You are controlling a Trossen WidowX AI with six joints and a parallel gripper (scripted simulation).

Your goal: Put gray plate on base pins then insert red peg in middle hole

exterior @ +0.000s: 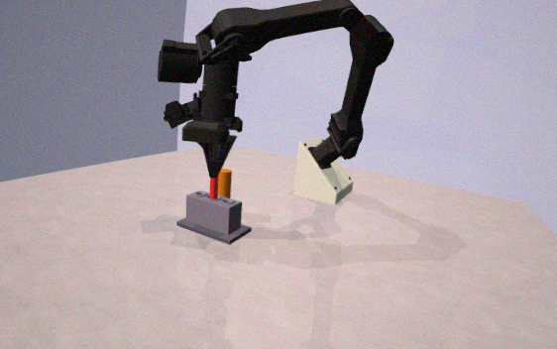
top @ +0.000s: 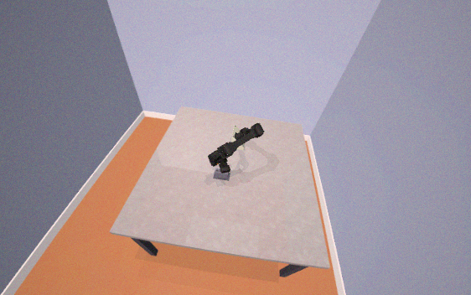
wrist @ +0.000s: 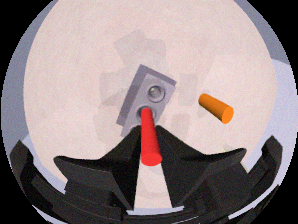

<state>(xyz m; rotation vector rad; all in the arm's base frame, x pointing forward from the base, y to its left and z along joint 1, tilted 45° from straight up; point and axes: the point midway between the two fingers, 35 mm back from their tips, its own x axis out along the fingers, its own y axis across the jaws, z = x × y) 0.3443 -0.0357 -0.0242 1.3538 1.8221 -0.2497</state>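
Now: the red peg right at my gripper tip. From my gripper tip the other things lie so: gray plate: 50 mm below; orange cylinder: 100 mm behind, 70 mm to the right, 60 mm below; dark base: 90 mm below.
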